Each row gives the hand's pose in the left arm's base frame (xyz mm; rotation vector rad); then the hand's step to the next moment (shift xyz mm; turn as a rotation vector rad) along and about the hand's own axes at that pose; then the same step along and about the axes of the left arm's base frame.
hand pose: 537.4 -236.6 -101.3 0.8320 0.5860 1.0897
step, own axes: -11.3 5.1 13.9 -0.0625 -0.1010 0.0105
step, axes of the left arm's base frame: 3.8 -13.4 12.3 0.0384 -0.0836 -0.0759
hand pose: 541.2 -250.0 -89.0 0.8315 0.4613 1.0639
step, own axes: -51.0 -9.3 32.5 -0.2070 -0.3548 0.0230
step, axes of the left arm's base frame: 5.7 -60.1 10.2 0.1306 -0.2773 -0.2744
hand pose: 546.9 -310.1 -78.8 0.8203 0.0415 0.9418
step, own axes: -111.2 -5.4 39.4 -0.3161 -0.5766 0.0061
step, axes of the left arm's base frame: -49.5 -106.8 -9.8 0.2130 -0.4169 -0.4618
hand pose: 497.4 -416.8 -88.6 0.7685 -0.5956 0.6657
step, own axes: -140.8 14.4 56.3 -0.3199 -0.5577 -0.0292
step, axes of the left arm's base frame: -114.8 -80.9 -59.0 0.2053 -0.3804 -0.4768
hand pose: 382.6 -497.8 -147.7 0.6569 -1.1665 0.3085
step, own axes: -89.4 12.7 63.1 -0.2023 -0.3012 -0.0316
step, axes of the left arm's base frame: -88.0 -19.9 -63.2 0.1115 -0.1924 -0.2884
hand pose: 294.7 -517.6 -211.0 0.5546 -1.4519 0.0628
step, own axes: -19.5 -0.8 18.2 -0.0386 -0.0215 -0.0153
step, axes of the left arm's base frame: -19.2 -2.3 -18.4 0.0166 -0.0017 -0.0437
